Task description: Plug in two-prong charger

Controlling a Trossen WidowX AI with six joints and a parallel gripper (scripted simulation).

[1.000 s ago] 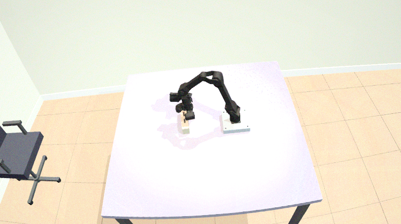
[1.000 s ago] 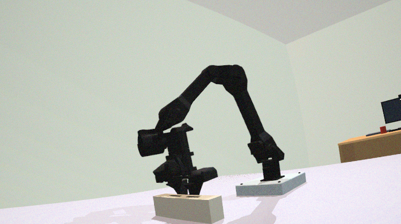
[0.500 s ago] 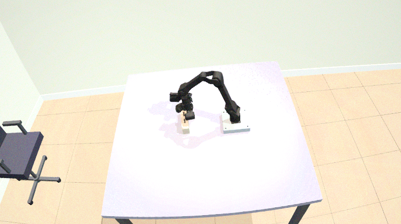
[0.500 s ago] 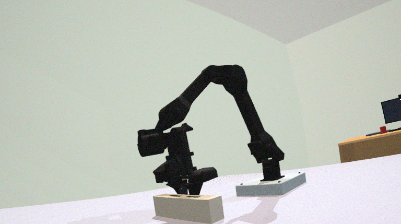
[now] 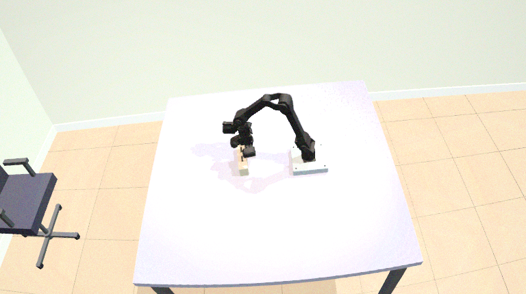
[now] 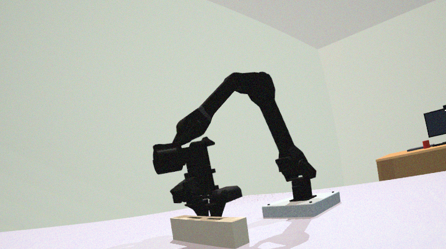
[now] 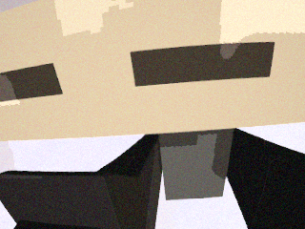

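Right now my gripper tip is 2 cm short of the dark grey two-prong charger and 1 cm below it.
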